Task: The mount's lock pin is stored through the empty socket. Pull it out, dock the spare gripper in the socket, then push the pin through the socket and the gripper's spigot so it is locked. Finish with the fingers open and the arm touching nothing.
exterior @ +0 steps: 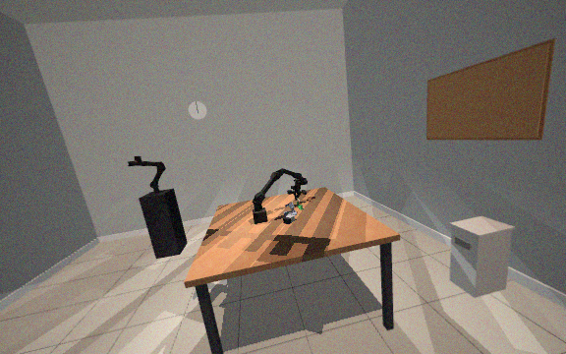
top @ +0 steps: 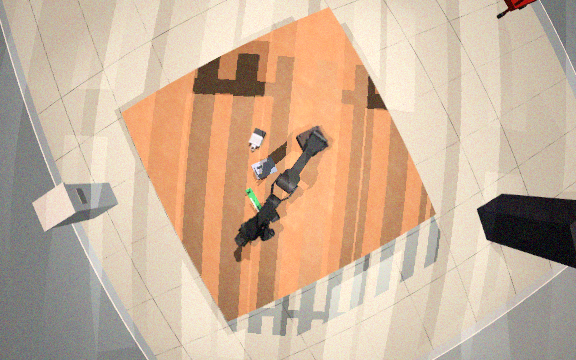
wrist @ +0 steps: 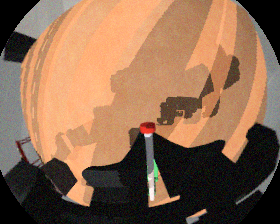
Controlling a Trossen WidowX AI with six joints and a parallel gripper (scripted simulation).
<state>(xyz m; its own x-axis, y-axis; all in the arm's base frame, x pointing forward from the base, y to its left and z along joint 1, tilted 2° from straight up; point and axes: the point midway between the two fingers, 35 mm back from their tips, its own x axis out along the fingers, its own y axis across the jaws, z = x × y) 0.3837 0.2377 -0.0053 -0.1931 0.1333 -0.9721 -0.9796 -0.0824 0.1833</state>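
My gripper tip is 10 cm to the left of the green part, 2 cm above it and 1 cm short of it. Round my gripper tip: grey mount 23 cm to the right, 9 cm behind, 1 cm above; spare gripper 38 cm to the right, 13 cm behind, 2 cm below.
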